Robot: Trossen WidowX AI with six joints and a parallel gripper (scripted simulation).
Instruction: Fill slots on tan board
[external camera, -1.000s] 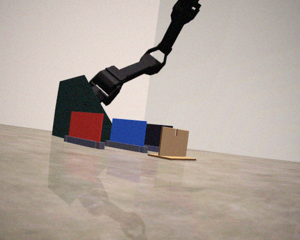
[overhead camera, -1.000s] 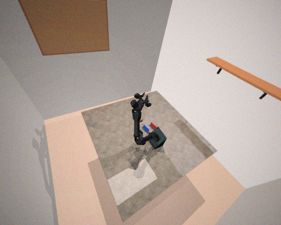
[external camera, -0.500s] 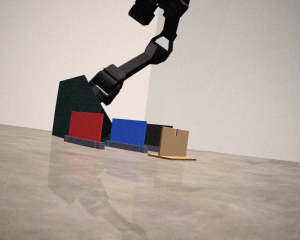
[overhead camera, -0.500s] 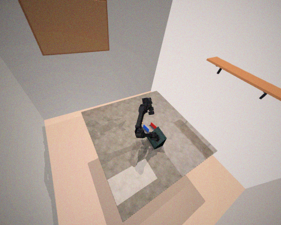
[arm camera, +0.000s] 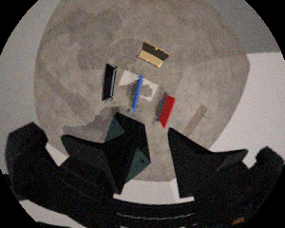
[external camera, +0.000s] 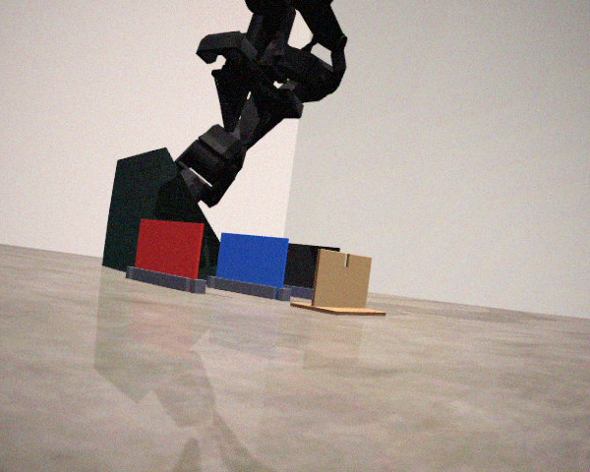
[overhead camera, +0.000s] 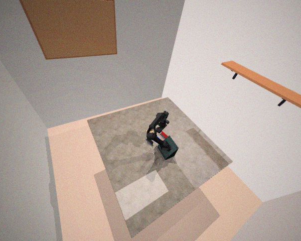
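My gripper tip is now 20 mm short of the blue board, 30 mm to the right of it and 160 mm above it. From my gripper tip the other things lie so: red board (10 mm ahead, 80 mm to the right, 160 mm below); then black board (10 mm ahead, 130 mm to the left, 160 mm below); then tan board (150 mm ahead, 50 mm to the left, 160 mm below).
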